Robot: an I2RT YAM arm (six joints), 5 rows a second.
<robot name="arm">
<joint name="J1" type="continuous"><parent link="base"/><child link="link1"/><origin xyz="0 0 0.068"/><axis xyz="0 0 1"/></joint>
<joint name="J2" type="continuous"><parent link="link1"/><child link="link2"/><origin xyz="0.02 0.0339 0.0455" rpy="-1.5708 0 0"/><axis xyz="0 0 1"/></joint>
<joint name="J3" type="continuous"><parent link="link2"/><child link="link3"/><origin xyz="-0.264 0 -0.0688" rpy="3.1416 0 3.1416"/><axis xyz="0 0 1"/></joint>
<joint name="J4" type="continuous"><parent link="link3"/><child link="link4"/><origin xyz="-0.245 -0.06 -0.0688" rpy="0 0 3.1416"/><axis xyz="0 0 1"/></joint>
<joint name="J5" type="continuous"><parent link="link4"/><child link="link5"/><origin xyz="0.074 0.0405 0.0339" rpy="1.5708 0 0"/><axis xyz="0 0 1"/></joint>
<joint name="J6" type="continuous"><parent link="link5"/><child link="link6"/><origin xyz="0.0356 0 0.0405" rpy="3.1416 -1.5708 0"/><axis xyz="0 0 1"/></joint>
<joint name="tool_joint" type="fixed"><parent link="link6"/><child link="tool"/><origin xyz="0 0 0"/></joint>
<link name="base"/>
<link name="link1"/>
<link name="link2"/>
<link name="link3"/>
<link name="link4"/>
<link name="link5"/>
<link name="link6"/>
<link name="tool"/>
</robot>
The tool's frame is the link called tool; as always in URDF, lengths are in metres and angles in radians. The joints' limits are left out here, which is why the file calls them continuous.
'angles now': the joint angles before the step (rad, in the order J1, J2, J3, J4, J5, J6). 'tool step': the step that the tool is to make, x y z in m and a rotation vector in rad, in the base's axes. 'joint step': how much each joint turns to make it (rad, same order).
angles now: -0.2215, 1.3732, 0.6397, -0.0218, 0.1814, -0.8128
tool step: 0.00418, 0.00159, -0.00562, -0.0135, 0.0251, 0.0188
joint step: 0.0099, 0.0318, 0.0057, 0.0081, 0.0064, -0.0199
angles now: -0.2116, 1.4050, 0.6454, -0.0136, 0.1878, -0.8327
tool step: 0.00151, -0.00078, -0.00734, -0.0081, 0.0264, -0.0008
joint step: -0.0004, 0.0285, -0.0028, 0.0090, 0.0098, -0.0094
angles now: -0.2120, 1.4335, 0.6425, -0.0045, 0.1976, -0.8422
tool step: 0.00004, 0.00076, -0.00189, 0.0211, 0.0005, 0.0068
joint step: 0.0003, 0.0046, -0.0021, 0.0000, -0.0193, 0.0098
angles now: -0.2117, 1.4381, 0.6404, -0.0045, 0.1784, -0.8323
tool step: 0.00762, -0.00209, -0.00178, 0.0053, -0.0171, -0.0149
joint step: -0.0011, 0.0357, 0.0177, 0.0308, 0.0033, 0.0162
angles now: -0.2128, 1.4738, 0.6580, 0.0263, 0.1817, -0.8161
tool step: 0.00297, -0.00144, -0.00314, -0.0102, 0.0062, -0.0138
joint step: -0.0006, 0.0223, 0.0061, 0.0120, 0.0173, 0.0015
